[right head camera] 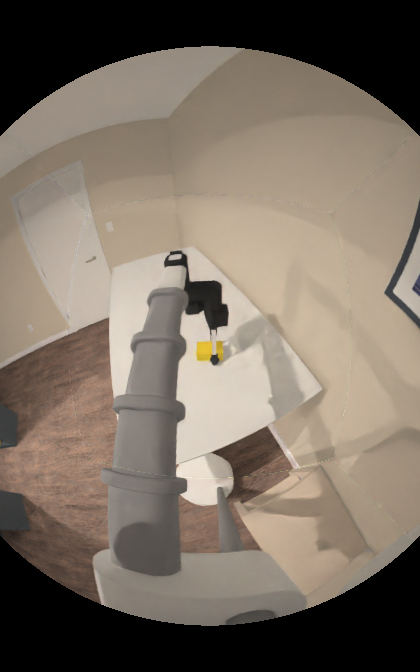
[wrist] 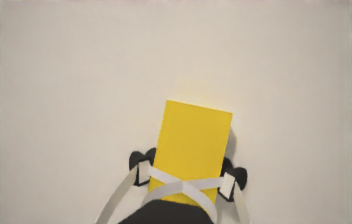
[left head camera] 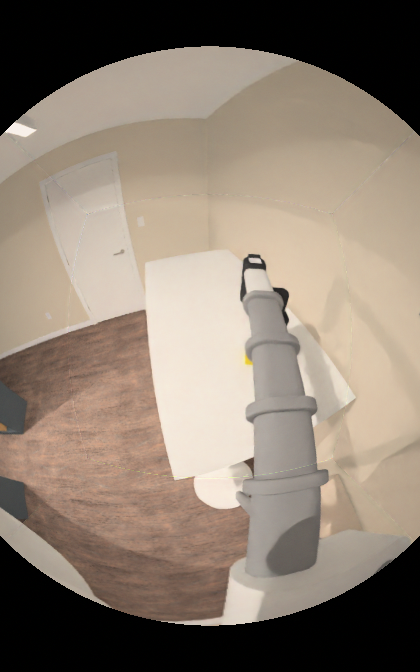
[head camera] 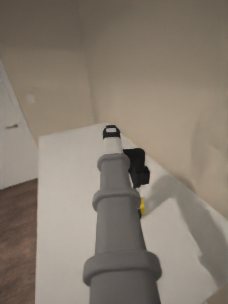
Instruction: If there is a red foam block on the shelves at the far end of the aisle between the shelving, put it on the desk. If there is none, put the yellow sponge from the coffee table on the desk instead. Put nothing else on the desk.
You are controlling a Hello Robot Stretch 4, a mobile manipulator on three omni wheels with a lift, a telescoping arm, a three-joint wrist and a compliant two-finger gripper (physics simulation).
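Frame: origin at the robot's base, x ahead, y left, z up, level; millimetres.
Seen in the pictures: gripper, fingertip midpoint: (wrist: 188, 165).
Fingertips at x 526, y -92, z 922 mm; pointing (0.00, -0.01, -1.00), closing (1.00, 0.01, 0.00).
Note:
A point is followed by its place in that frame.
The yellow sponge (head camera: 142, 206) {z 971, x 503, y -116 mm} (left head camera: 248, 359) (right head camera: 202, 351) (wrist: 192, 142) {z 969, x 526, y -59 mm} is a plain block held over the white desk (head camera: 65, 200) {z 922, x 614, y 267 mm} (left head camera: 195, 325) (right head camera: 225, 410) (wrist: 75, 75) {z 923, x 377, y -8 mm}. My gripper (right head camera: 214, 351) (wrist: 188, 165) {z 922, x 526, y -92 mm} points down at the end of the extended arm and is shut on the sponge, one finger at each long side. In the wrist view a thin shadow shows along the sponge's right edge; whether its underside touches the desk cannot be told. The arm hides part of the sponge in the head and left head views. No red foam block shows.
A beige wall runs along the desk's right side. A round white seat (left head camera: 215, 492) (right head camera: 202, 492) stands by the near desk edge. A tan box-like piece (right head camera: 300, 525) is at the lower right. Dark furniture (left head camera: 11, 410) is at the far left, and a white door (left head camera: 100, 250) is behind.

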